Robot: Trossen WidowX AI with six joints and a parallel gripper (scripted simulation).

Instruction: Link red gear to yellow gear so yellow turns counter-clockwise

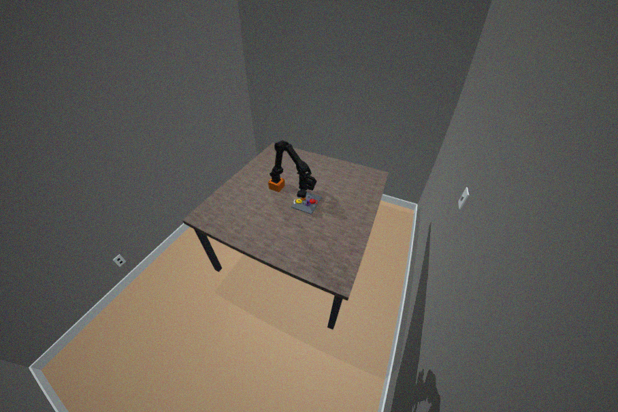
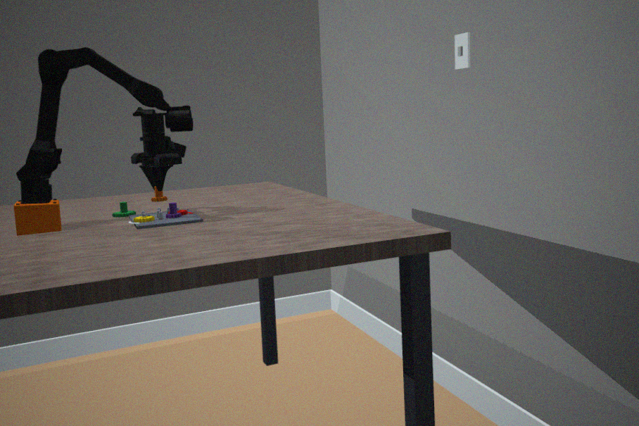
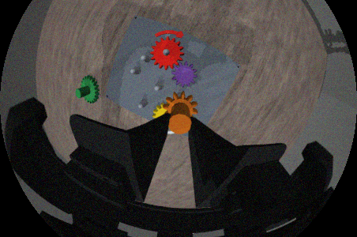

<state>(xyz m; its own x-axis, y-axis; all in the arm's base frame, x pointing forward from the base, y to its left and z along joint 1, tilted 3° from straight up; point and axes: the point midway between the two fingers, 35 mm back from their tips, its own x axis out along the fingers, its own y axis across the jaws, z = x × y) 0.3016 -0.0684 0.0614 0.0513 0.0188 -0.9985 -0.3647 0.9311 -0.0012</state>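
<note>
My gripper tip is 40 mm short of the purple gear, 10 mm to the right of it and 60 mm above it. From my gripper tip the other things lie so: red gear 50 mm ahead, 60 mm to the left, 70 mm below; yellow gear 40 mm behind, 70 mm below; orange gear 10 mm below.
</note>
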